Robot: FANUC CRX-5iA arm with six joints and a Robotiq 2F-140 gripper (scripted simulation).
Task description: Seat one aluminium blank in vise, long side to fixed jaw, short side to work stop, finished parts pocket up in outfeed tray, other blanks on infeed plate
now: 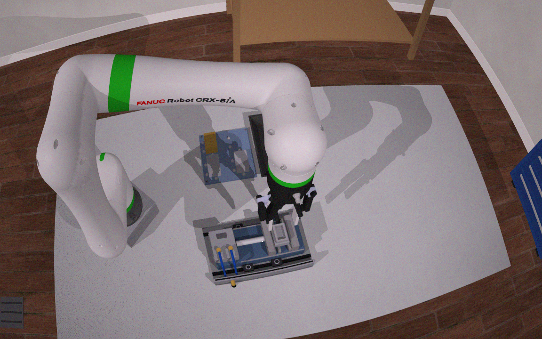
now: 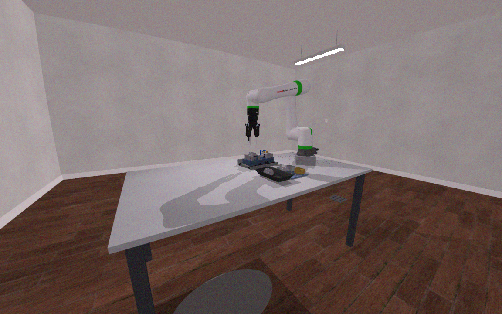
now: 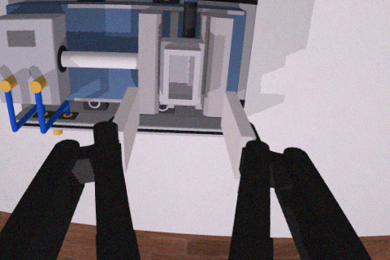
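Right now my hand is 130 mm above the moving jaw and 30 mm past it. Round my hand: fixed jaw: 130 mm below, 30 mm ahead, 10 mm to the left; white piston rod: 130 mm below, 80 mm behind, 10 mm to the right; dark work stop rod: 120 mm below, 50 mm to the left.
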